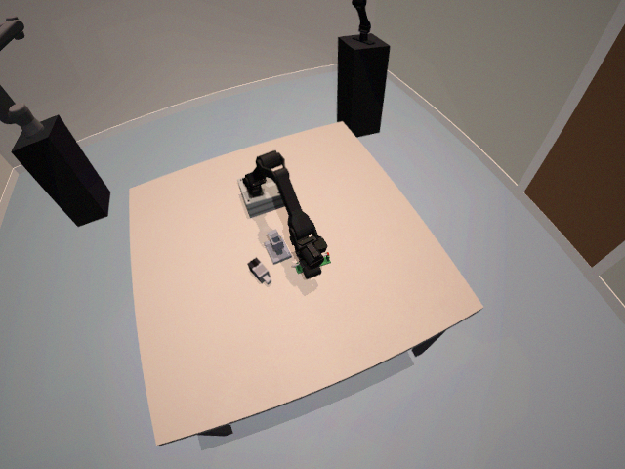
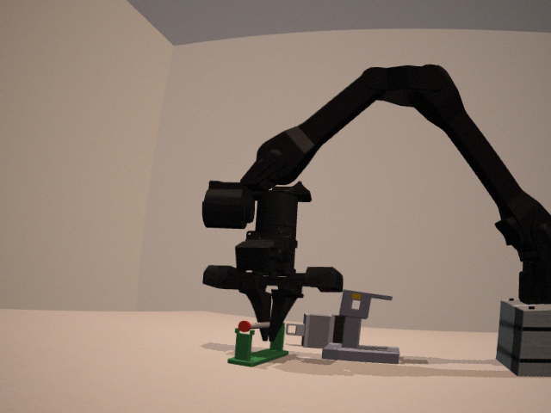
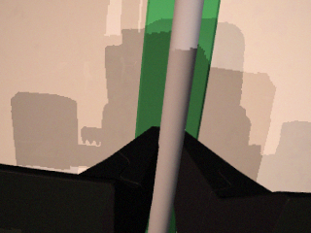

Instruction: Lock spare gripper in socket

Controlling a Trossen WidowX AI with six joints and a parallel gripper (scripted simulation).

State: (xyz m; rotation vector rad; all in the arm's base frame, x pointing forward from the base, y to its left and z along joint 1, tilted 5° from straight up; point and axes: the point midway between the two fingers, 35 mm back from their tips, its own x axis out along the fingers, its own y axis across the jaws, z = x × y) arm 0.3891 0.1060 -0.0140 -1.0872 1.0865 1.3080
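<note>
My gripper tip is 2 cm to the right of the cradle. Round my gripper tip: spare gripper (2 cm behind, 18 cm to the right, 1 cm above); then socket (11 cm behind, 9 cm to the right, 3 cm above).
</note>
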